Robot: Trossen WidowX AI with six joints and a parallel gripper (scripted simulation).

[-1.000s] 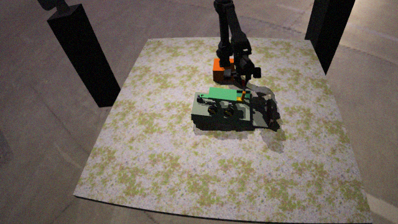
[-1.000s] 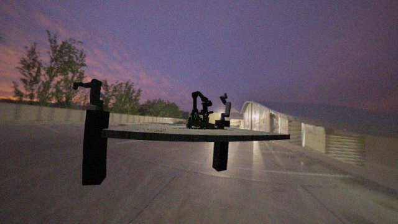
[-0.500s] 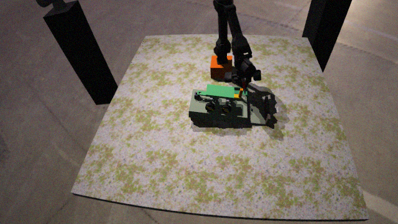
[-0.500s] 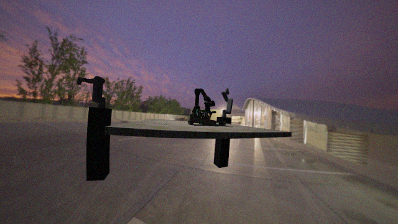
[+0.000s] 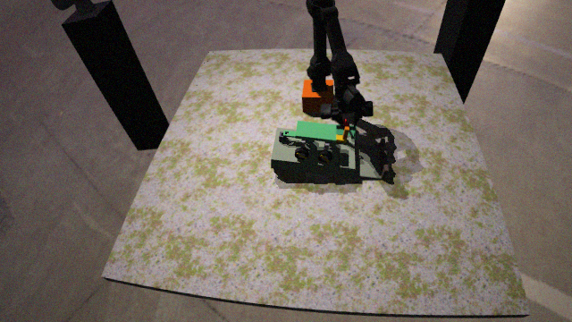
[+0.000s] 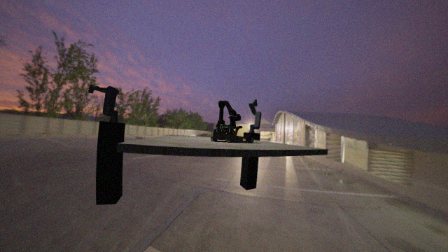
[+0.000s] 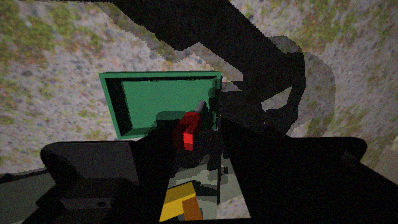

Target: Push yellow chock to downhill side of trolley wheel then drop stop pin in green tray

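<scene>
Now: gripper tip 60 mm above the green tray, 30 mm to the left of it and 10 mm past it. Round my gripper tip: yellow chock (70 mm ahead, 50 mm to the right, 30 mm above); then red-headed stop pin (10 mm below); then raised lip (140 mm ahead, 100 mm to the left, 20 mm below).
</scene>
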